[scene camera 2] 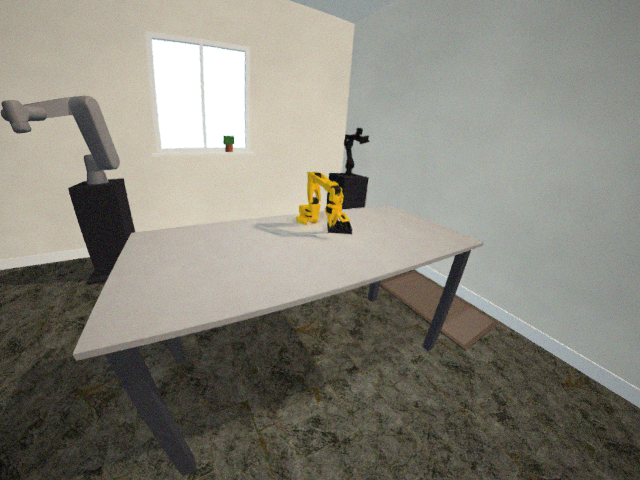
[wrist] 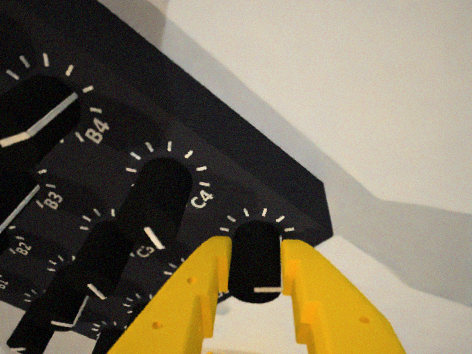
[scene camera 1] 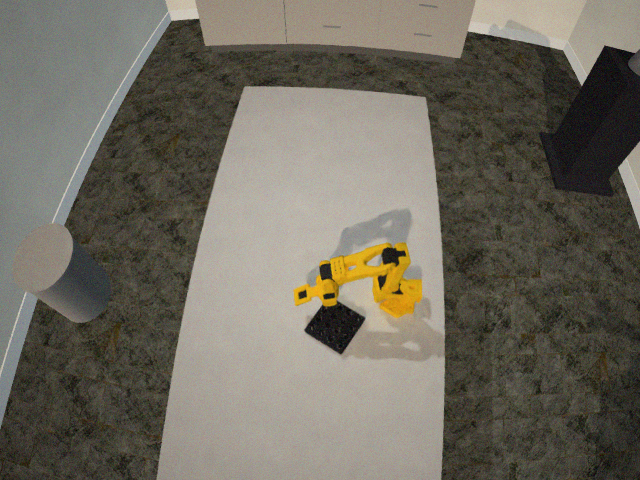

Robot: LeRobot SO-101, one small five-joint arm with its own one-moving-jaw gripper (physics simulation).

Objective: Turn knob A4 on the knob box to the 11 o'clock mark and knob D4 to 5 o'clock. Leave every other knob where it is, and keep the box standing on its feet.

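Places are measured from the arm's base along level axes (x ahead, y left, z up), in centimetres.
Where they show: hand, tool point: (scene camera 2: 332,225) (wrist: 230,257) (scene camera 1: 329,303); arm's base, link origin: (scene camera 2: 309,222) (scene camera 1: 390,297).
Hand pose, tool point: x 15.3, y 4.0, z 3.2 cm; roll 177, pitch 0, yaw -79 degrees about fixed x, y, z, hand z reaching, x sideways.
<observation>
Each offset is from my tool point to the top centre of the thing. "*": to the spot under its first point. Level surfaces: height alone.
The black knob box @[dx -1.7, dy +4.9, dz +0.6 cm] (scene camera 1: 338,333) (scene camera 2: 342,227) (wrist: 220,145) sits flat on the table. In the wrist view, knob D4 @[dx -0.2, dy -0.6, dz +0.6 cm] (wrist: 255,265) is a tall black cylinder at the box's near corner; its white line runs across the right half of its top and down its right side. Both yellow jaws of my gripper (wrist: 256,250) press on its two sides, so the gripper is shut on it. Knobs C4 @[dx +1.1, dy +1.7, dz +0.6 cm] (wrist: 165,195) and B4 @[* dx +2.8, dy +3.6, dz -0.2 cm] (wrist: 50,105) stand to the left. Knob A4 does not show in the wrist view. The D4 label is hidden. In the scene views the knob marks are too small to read.
Other tall knobs stand close on the gripper's left, in the lower left of the wrist view. The box's edge runs just beyond D4. The table @[dz -3.3 cm] (scene camera 1: 310,155) (scene camera 2: 232,273) carries the yellow arm's base (scene camera 1: 398,304) (scene camera 2: 308,213) beside the box.
</observation>
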